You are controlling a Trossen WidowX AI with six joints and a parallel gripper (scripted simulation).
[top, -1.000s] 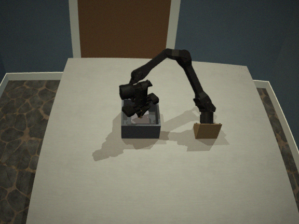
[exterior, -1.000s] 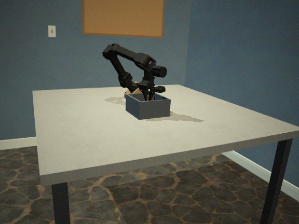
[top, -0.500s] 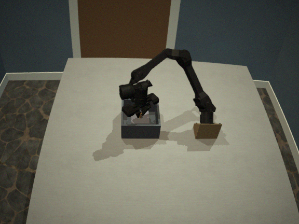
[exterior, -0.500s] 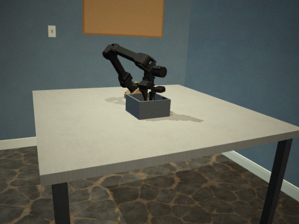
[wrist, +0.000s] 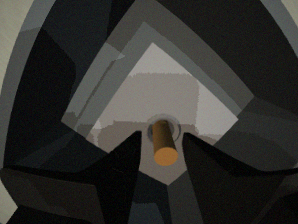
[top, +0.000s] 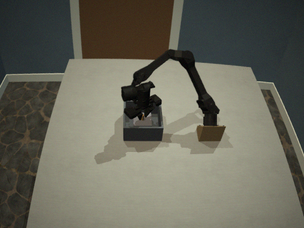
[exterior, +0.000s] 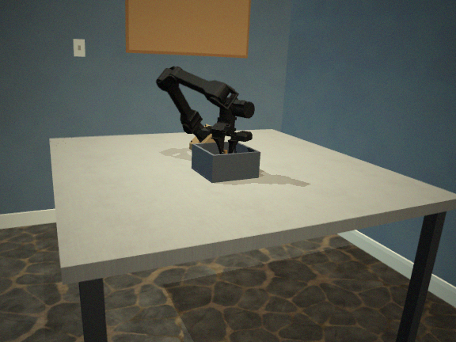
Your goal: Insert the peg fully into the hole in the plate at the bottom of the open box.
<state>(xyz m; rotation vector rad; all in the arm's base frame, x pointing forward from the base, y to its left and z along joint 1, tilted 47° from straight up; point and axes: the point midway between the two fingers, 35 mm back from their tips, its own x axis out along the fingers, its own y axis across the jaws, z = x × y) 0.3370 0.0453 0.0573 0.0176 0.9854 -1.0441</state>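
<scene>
My hand is 50 mm above the peg. The rest, counted from my hand: plate: 50 mm below; then box: 70 mm below.
</scene>
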